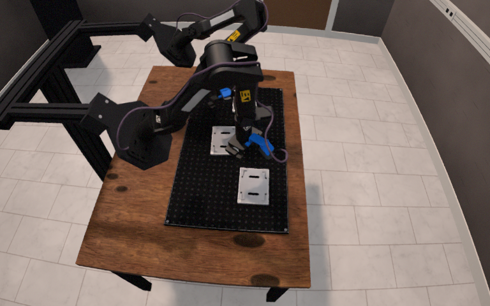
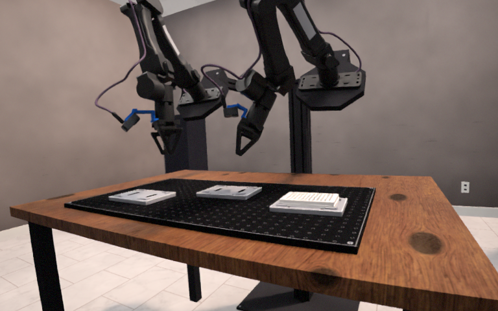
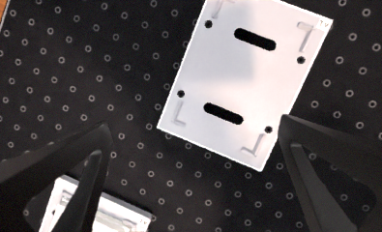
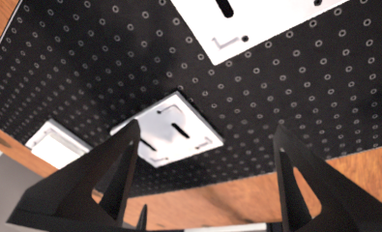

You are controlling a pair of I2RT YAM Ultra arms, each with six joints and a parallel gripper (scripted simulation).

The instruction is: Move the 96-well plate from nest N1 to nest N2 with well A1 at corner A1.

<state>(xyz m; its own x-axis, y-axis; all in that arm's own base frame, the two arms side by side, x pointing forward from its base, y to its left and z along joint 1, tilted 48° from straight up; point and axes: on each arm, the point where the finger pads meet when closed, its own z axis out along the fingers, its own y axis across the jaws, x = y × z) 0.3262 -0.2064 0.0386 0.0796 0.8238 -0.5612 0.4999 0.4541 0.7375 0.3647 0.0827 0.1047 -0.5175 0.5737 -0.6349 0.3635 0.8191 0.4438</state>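
The white 96-well plate lies 6 cm ahead of my left hand, 22 cm to the left of it and 11 cm below it. The rest, counted from my left hand: plate nest: 12 cm ahead, 28 cm to the right, 12 cm below.
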